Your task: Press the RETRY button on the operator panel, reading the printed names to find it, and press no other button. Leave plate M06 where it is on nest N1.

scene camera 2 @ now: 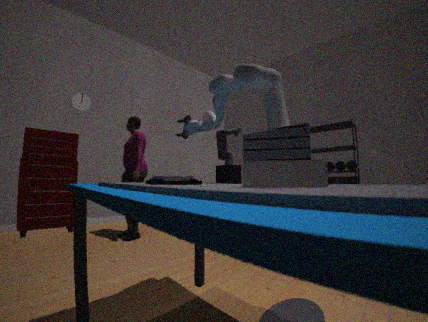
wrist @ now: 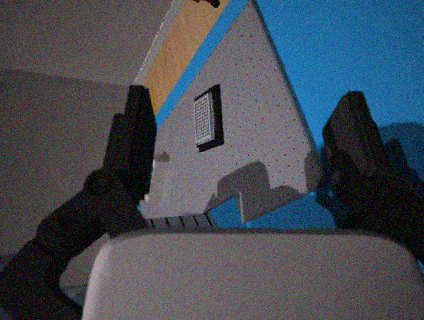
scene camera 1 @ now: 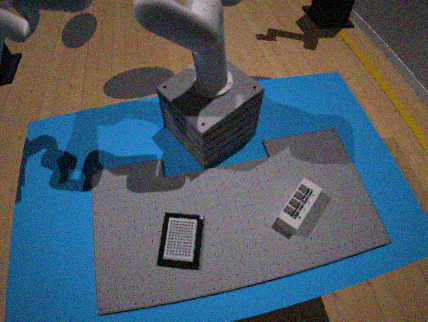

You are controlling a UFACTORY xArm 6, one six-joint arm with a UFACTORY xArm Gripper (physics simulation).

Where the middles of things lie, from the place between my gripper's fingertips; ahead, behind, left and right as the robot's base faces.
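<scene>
There is the black nest N1 (scene camera 1: 171,263), which sits far to the left of my hand, far below it and a long way ahead of it. The operator panel (scene camera 1: 290,222) is 310 mm ahead of my hand, 860 mm to the left of it and 320 mm below it; going by their middles, of the things named here the panel is the farthest from my hand. As for the plate M06 (scene camera 1: 180,241), my hand is 330 mm above it, 340 mm short of it and 480 mm to the right of it.
</scene>
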